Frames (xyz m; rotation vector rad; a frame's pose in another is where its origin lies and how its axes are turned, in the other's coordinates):
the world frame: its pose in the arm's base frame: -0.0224 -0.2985 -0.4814 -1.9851 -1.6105 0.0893
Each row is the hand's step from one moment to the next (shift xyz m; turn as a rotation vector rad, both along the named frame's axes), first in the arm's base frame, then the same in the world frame.
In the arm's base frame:
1: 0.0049 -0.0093 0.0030 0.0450 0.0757 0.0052
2: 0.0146 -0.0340 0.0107 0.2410 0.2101 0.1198
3: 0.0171 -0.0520 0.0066 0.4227 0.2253 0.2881
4: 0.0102 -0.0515 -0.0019 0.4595 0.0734 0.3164
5: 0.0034 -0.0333 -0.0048 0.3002 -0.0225 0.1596
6: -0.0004 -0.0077 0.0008 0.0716 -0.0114 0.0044
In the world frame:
1: -0.0063 0.0039 -0.0080 0.0830 0.0289 0.0071
2: -0.0240 0.0114 -0.0279 0.2932 0.1328 -0.1139
3: -0.0410 0.0175 -0.0324 0.4063 0.2118 -0.3202
4: -0.0450 0.0154 -0.0224 0.2856 0.2471 -0.4172
5: -0.0310 0.0088 -0.0103 0.1081 0.1910 -0.2606
6: -0.0069 0.0001 -0.0035 0.0102 0.0620 -0.0365

